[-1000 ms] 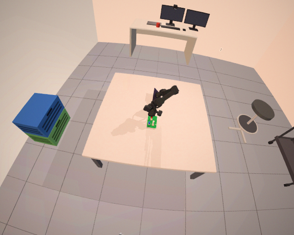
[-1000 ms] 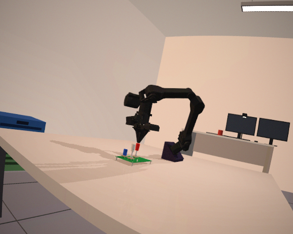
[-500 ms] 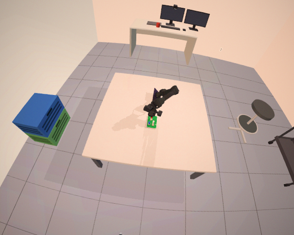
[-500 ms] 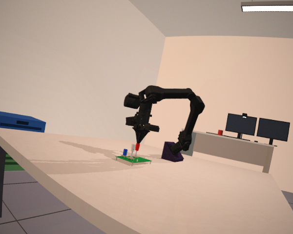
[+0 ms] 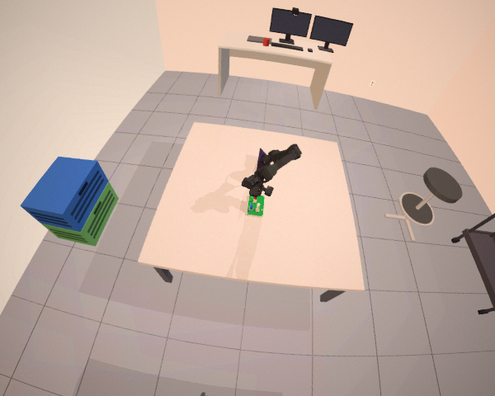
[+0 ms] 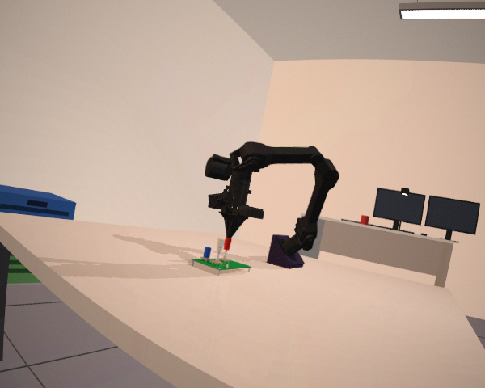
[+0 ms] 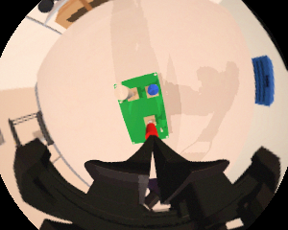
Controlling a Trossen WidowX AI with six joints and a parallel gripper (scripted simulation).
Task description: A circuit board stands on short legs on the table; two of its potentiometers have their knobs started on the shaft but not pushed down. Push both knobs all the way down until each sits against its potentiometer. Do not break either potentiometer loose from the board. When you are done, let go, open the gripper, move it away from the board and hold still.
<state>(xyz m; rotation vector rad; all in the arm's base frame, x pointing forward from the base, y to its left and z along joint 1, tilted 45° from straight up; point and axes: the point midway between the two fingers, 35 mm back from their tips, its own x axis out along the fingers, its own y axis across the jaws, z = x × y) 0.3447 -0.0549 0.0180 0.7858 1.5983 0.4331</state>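
Right now my gripper tip is 70 mm short of the white knob, 30 mm to the right of it and 10 mm above it. Also, from my gripper tip: red knob: 20 mm below.
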